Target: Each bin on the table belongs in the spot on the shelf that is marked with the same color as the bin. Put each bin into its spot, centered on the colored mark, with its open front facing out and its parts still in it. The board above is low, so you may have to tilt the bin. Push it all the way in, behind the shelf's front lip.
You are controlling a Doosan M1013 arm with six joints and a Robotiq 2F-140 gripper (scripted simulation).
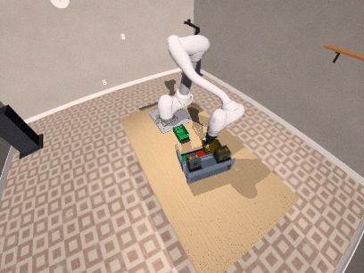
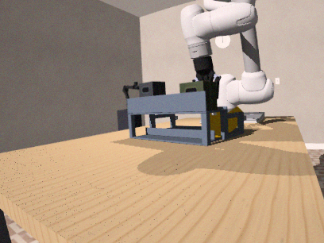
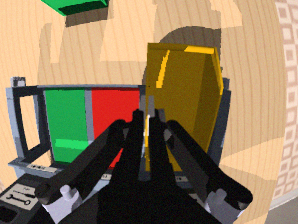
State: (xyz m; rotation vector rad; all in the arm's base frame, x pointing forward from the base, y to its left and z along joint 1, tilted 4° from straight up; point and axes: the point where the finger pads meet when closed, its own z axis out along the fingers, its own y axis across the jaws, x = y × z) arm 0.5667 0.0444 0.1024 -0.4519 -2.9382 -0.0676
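My hand is 50 mm to the right of the yellow bin and 40 mm above it. From my hand the other things lie so: dark box (90 mm ahead, 220 mm to the right, 60 mm above); green bin (300 mm behind, 50 mm to the right, 60 mm below).
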